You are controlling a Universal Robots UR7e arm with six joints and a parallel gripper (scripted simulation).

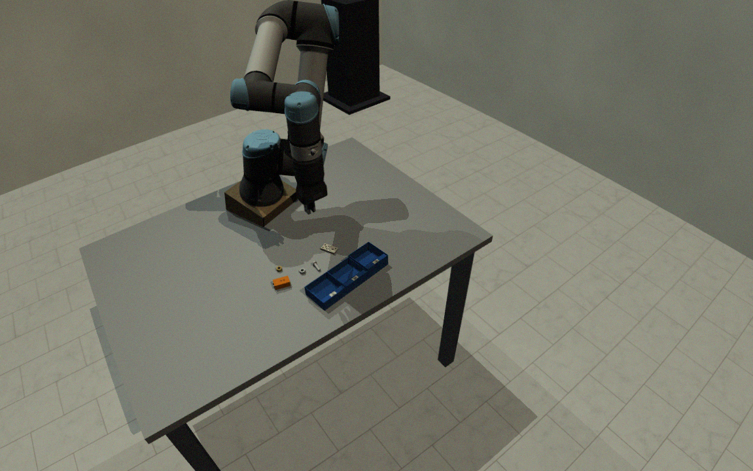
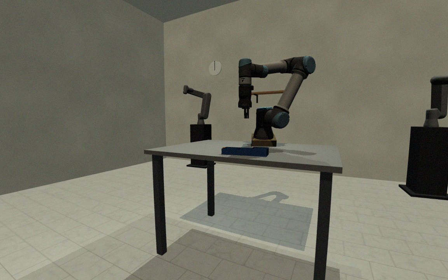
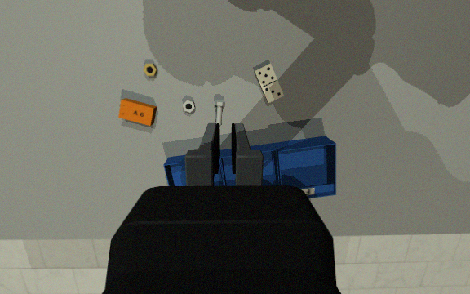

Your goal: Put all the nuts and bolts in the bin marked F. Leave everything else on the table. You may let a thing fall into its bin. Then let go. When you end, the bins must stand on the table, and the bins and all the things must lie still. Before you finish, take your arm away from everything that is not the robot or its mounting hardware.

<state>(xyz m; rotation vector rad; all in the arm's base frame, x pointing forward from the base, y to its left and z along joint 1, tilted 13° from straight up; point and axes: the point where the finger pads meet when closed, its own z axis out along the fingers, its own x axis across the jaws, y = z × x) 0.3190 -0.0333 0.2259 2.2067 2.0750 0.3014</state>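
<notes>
The blue bin row lies 20 cm below my hand, 11 cm ahead of it and 3 cm to the left of it. The rest, counted from my hand: grey bolt 21 cm below, 1 cm to the right, 1 cm ahead; white domino 21 cm below, 6 cm to the left, 2 cm behind; grey nut 22 cm below, 6 cm to the right.
</notes>
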